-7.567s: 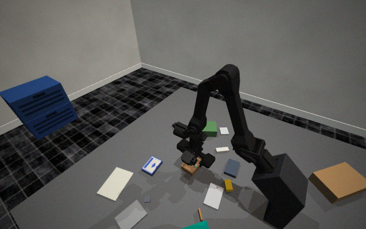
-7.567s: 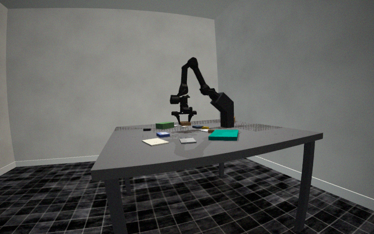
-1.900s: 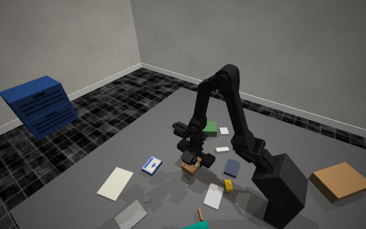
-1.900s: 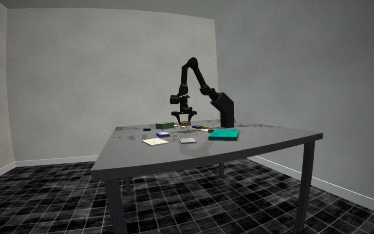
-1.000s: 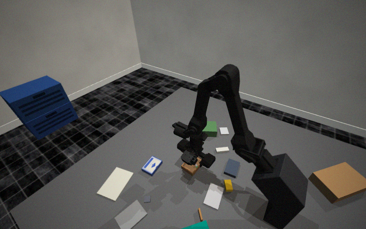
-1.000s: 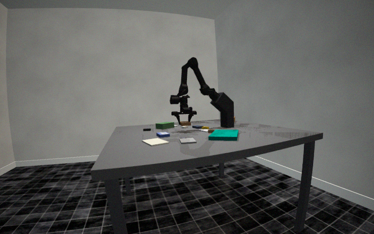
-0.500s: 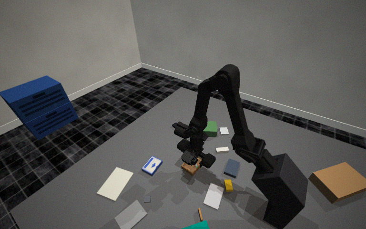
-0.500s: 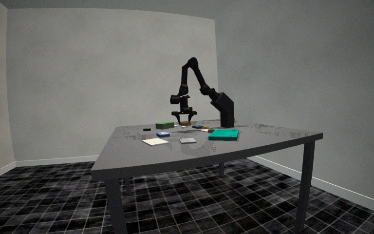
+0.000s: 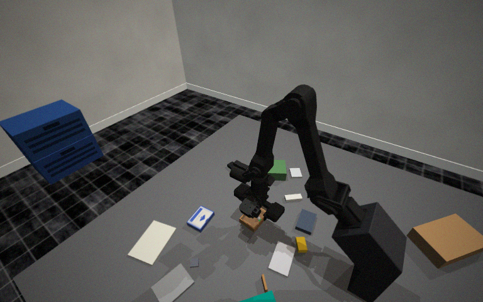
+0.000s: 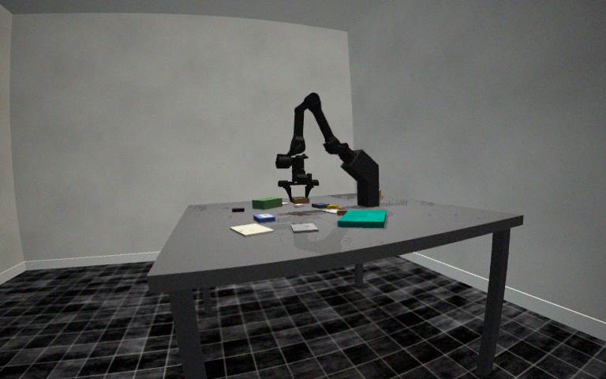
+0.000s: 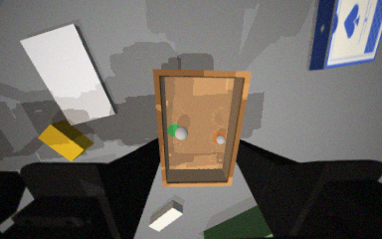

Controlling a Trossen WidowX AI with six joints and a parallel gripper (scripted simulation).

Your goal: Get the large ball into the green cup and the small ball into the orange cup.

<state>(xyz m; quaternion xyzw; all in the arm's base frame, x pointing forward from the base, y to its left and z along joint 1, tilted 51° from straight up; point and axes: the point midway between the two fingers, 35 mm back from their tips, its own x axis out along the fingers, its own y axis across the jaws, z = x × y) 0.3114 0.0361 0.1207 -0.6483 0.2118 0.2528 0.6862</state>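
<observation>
Now: hand 10 mm to the right of the wooden puzzle and 30 mm above it. Round my hand: slate-blue block 140 mm behind, 130 mm to the right, 80 mm below; yellow block 180 mm behind, 30 mm to the right, 80 mm below; white sheet 150 mm behind, 50 mm to the left, 90 mm below.
</observation>
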